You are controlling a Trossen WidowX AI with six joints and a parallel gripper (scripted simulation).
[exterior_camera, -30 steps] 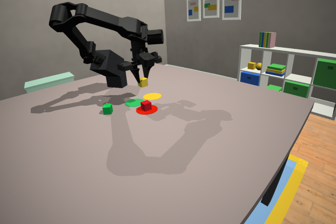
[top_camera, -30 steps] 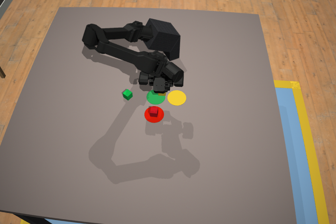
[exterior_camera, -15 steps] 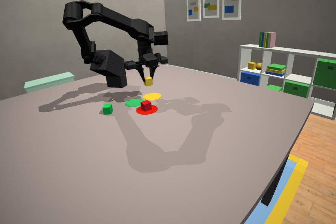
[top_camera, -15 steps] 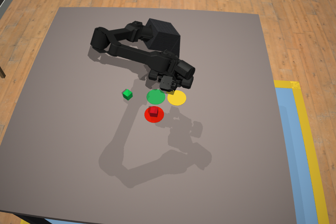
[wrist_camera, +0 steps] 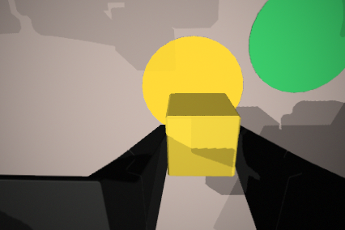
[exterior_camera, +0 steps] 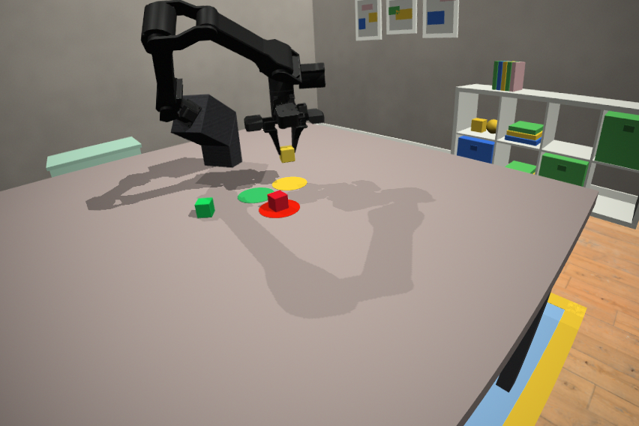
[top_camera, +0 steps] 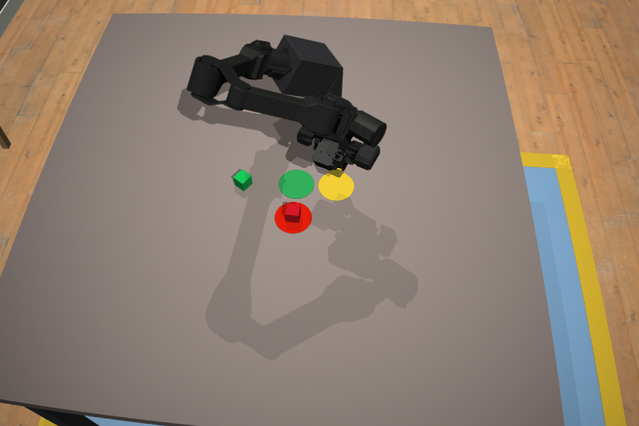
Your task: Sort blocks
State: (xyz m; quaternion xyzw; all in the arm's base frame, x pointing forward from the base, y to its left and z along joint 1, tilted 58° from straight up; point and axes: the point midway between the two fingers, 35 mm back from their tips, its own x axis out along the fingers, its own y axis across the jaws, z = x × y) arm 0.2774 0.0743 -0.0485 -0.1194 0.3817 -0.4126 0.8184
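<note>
Right now the yellow circle is 11 cm below my hand. From my hand the other things lie so: yellow block (4 cm below); red block (12 cm to the right, 10 cm below, 7 cm ahead); green circle (11 cm below, 10 cm to the right, 3 cm behind).
</note>
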